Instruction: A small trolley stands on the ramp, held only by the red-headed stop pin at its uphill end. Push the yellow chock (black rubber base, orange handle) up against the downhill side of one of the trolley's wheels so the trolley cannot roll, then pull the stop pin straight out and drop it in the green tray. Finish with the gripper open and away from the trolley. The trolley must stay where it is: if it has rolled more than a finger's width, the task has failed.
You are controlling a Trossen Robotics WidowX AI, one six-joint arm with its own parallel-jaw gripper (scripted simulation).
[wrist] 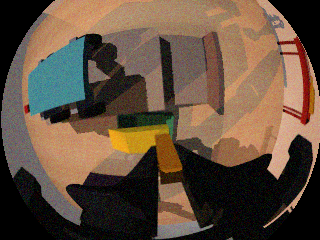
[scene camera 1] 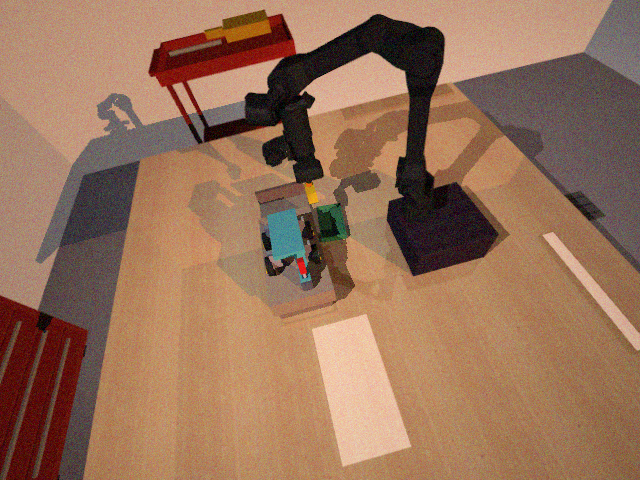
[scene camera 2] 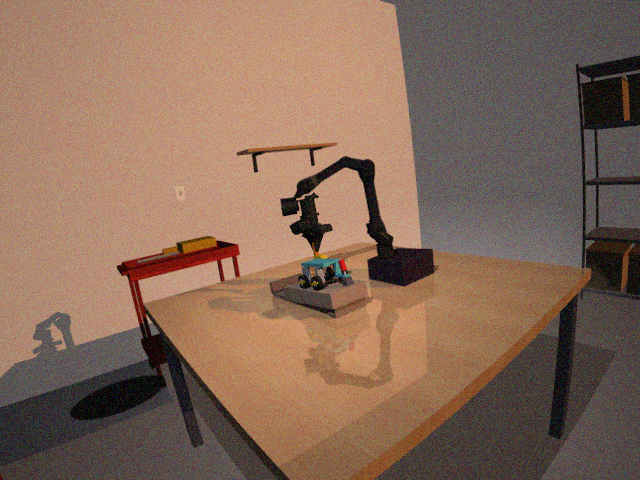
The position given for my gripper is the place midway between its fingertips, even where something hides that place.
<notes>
My gripper [scene camera 1: 308, 180] carries a yellow chock [wrist: 132, 139]. Also in view: a trolley [scene camera 1: 282, 238].
The trolley also shows in the wrist view [wrist: 62, 78] and in scene camera 2 [scene camera 2: 323, 272]. My gripper shows as well in the wrist view [wrist: 164, 149] and in scene camera 2 [scene camera 2: 316, 251].
</notes>
